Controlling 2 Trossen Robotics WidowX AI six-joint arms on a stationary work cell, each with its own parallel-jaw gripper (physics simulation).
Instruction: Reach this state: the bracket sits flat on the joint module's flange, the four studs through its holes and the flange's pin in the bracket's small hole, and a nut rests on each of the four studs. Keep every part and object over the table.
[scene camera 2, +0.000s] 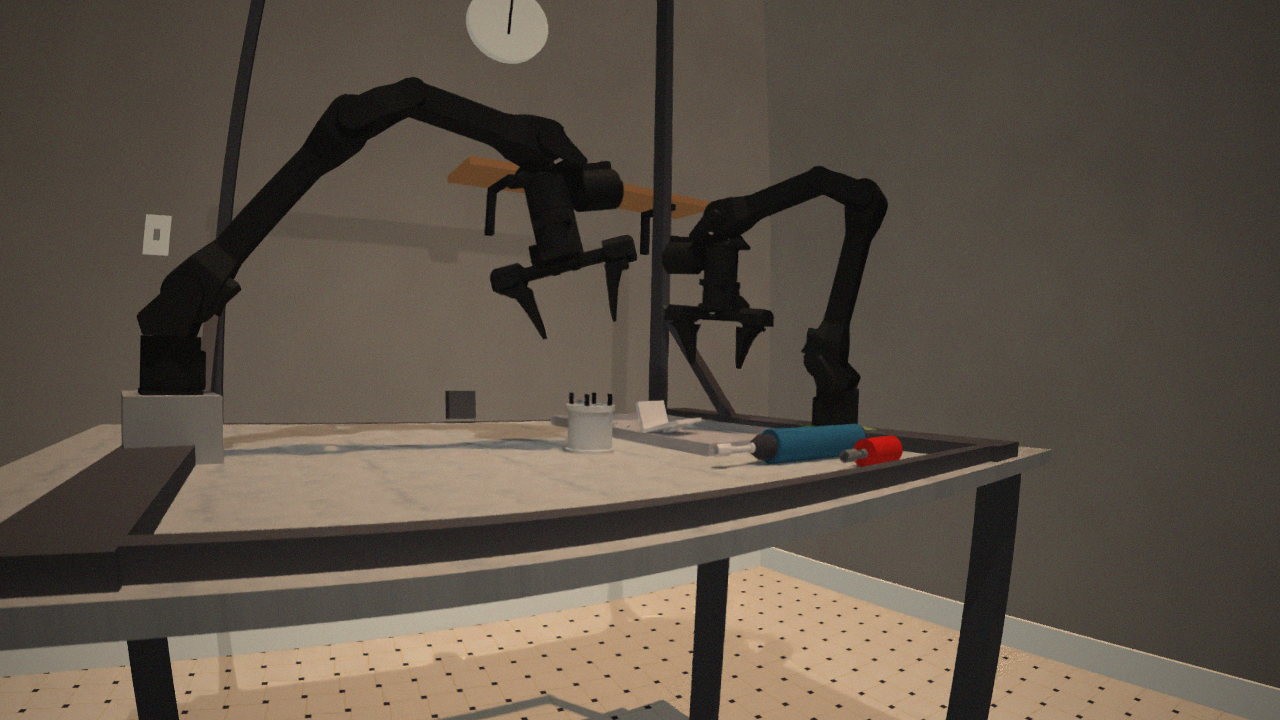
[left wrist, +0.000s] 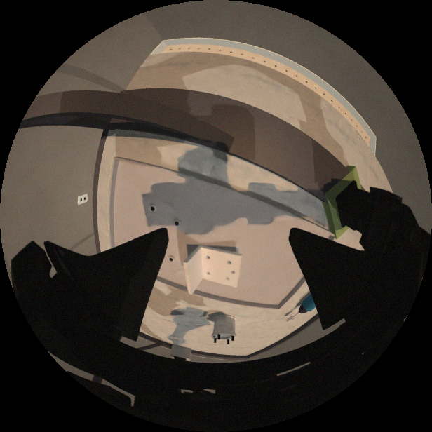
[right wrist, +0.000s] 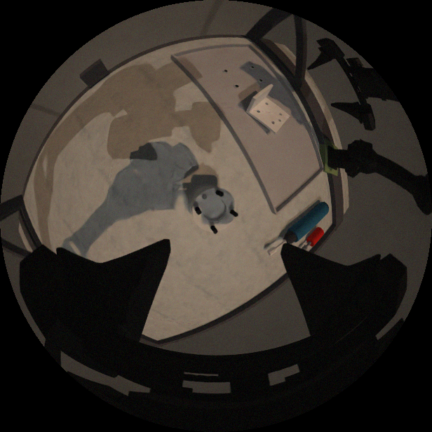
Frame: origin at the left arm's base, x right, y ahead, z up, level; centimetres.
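Seen in the pictures: left gripper, fingertip midpoint: (scene camera 2: 714, 366); right gripper, fingertip midpoint: (scene camera 2: 579, 330); right arm's base at its link origin: (scene camera 2: 169, 393).
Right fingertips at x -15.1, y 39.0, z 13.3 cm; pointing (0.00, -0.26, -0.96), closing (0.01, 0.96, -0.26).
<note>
A point is followed by its place in that frame.
The pale L-shaped bracket (scene camera 2: 652, 415) @(z 0.9, x 5.7, y 28.8 cm) (left wrist: 220, 267) (right wrist: 270, 112) lies on the tray (right wrist: 285, 170), its holed plate down and its other plate standing up. The joint module (scene camera 2: 589, 431) @(z 0.7, x -17.6, y 37.2 cm) (left wrist: 223, 326) (right wrist: 214, 206) stands upright on the table, its four dark studs up and bare. Several nuts lie apart on the tray beyond the bracket, among them one nut (left wrist: 152, 208) (right wrist: 252, 66) and another nut (left wrist: 176, 223) (right wrist: 260, 80). My left gripper (scene camera 2: 716, 365) @(z 9.0, x 12.1, y 18.2 cm) (left wrist: 231, 234) (right wrist: 320, 86) is open and empty, above the tray. My right gripper (scene camera 2: 580, 329) @(z 13.3, x -15.1, y 39.0 cm) (right wrist: 228, 248) is open and empty, high above the module.
A blue-handled tool (scene camera 2: 814, 443) @(z 0.1, x -22.2, y 10.1 cm) (left wrist: 308, 304) (right wrist: 310, 221) and a red-handled tool (scene camera 2: 878, 450) @(z 0.0, x -27.9, y 4.1 cm) (right wrist: 315, 236) lie side by side near the tray's near corner. A green piece (left wrist: 337, 205) (right wrist: 328, 157) is at my left arm's base. A dark frame (scene camera 2: 402, 534) @(z -0.3, x -62.9, y 44.2 cm) edges the table.
</note>
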